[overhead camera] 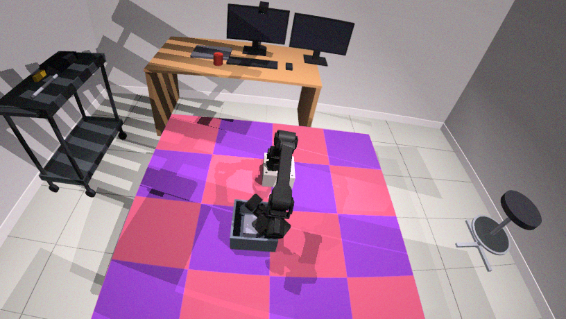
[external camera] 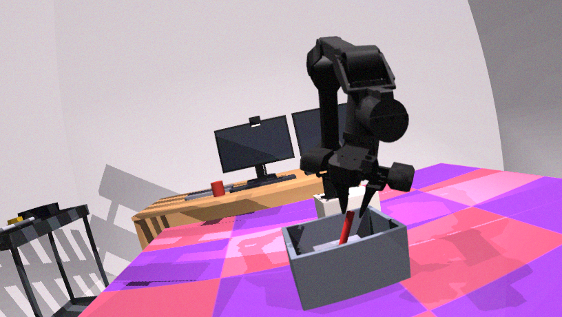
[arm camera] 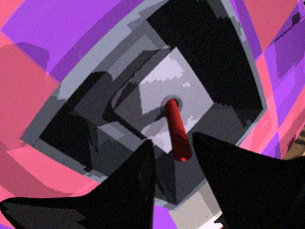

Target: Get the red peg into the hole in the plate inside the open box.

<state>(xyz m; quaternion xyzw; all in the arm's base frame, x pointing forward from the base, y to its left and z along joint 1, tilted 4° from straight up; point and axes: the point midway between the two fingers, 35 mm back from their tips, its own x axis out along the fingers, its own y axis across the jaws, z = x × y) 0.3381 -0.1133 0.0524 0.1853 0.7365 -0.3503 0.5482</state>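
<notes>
Right now my gripper tip is 20 mm past the red peg, 10 mm to the left of it and 30 mm above it. Round my gripper tip: grey box (20 mm behind, 20 mm to the right, 90 mm below); then plate (20 mm behind, 20 mm to the right, 70 mm below).
</notes>
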